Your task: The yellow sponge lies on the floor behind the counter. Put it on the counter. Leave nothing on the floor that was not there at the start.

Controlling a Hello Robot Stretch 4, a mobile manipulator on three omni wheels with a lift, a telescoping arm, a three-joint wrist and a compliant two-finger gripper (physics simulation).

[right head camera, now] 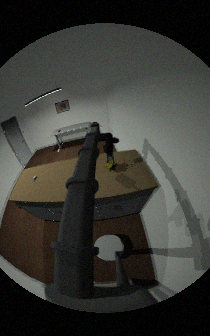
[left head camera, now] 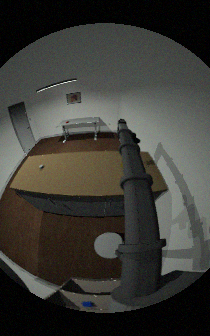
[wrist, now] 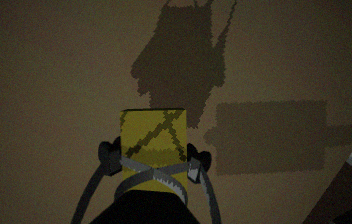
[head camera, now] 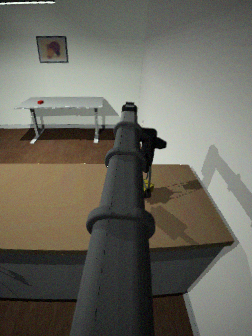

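Seen in the pictures: gripper, fingertip midpoint: [right head camera: 110, 167] [wrist: 155, 151]; robot's base at its link origin: [right head camera: 109, 246] [left head camera: 108, 244].
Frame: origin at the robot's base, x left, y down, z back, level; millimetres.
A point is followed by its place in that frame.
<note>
The yellow sponge [head camera: 149, 185] [right head camera: 108, 167] {z -673, x -68, y -976 mm} [wrist: 150, 132] {z -741, x -106, y -983 mm} is pinched between the two fingers of my gripper [wrist: 155, 151] {z -718, x -86, y -936 mm}, which is shut on it. The wooden-topped counter [head camera: 55, 205] {z -638, x 337, y -883 mm} [left head camera: 75, 175] {z -604, x 383, y -883 mm} [right head camera: 45, 187] {z -540, x 602, y -882 mm} [wrist: 60, 75] {z -878, x -69, y -882 mm} lies under the sponge, near its right end in the head view. In the wrist view the sponge is level and square to the fingers, and the gripper's shadow falls on the counter top beyond it. Whether the sponge's underside touches the counter top is hidden. In the left head view the arm hides the sponge.
A small pale object [left head camera: 41, 166] {z -675, x 855, y -899 mm} [right head camera: 35, 177] {z -681, x 849, y -892 mm} lies on the counter's left part. A white table [head camera: 70, 103] {z -3149, x 1088, y -692 mm} with a red object [head camera: 40, 102] {z -3063, x 1619, y -720 mm} stands beyond. A round white disc [left head camera: 107, 245] {z 6, x 20, y -187 mm} [right head camera: 108, 247] {z 1, x -2, y -187 mm} is on the near side. A wall [head camera: 220, 120] {z -982, x -497, y -1253 mm} stands right of the counter.
</note>
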